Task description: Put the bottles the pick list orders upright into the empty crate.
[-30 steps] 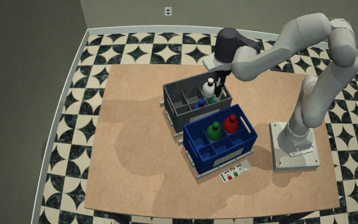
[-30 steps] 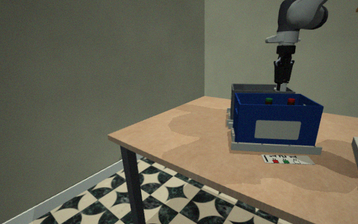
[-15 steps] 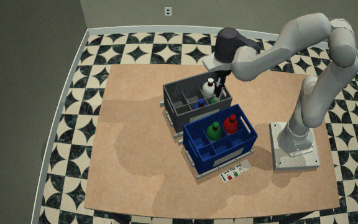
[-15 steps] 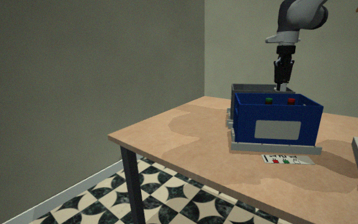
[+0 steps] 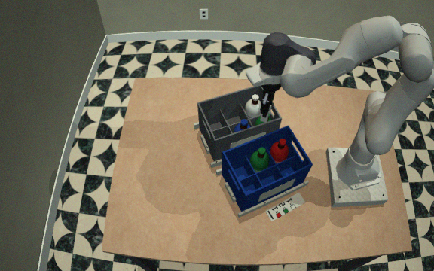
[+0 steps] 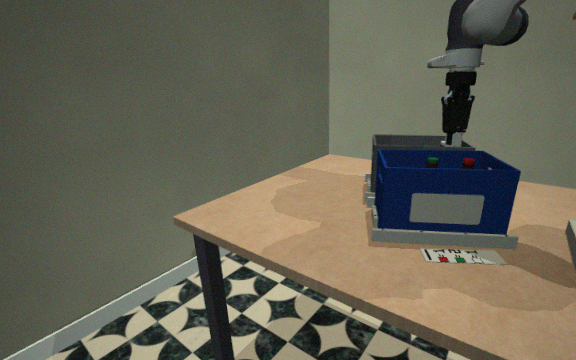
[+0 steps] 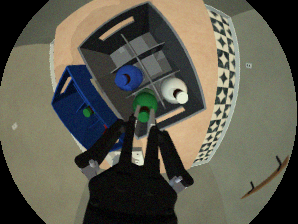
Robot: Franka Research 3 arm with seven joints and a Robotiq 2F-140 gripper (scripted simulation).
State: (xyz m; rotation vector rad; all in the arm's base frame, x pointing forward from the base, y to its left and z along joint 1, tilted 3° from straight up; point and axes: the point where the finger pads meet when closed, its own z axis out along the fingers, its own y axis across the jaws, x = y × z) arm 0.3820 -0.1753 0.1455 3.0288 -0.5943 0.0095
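Now: the blue bottle 90 mm below my hand, 80 mm ahead of it and 40 mm to the left of it. The rest, counted from my hand: white bottle (90 mm to the right, 90 mm below, 40 mm ahead); red bottle (120 mm to the left, 90 mm below, 60 mm behind); grey crate (100 mm ahead, 90 mm below, 10 mm to the right).
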